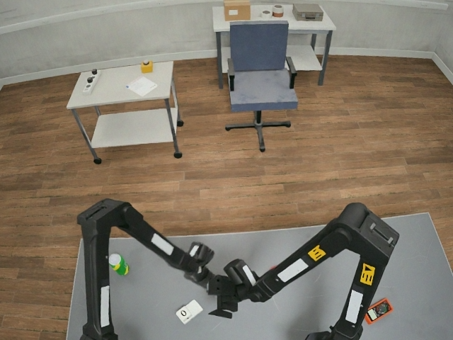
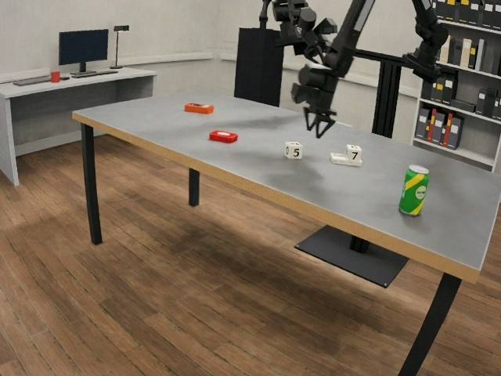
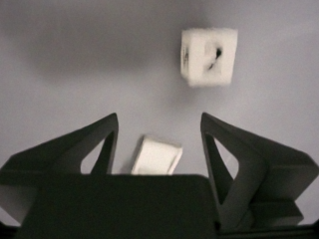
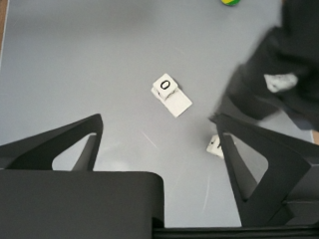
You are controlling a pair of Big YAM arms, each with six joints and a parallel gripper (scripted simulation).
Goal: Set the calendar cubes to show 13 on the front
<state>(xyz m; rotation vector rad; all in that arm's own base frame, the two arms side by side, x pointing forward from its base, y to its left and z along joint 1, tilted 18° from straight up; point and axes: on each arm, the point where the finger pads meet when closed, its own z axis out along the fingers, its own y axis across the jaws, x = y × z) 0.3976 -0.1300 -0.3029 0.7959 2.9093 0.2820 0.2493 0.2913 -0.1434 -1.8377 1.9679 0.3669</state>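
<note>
My left gripper is now 12 cm past the white calendar tray, 7 cm to the right of it and 9 cm above it. Also, from my left hand: red box 3 cm ahead, 34 cm to the right, 8 cm below.
</note>
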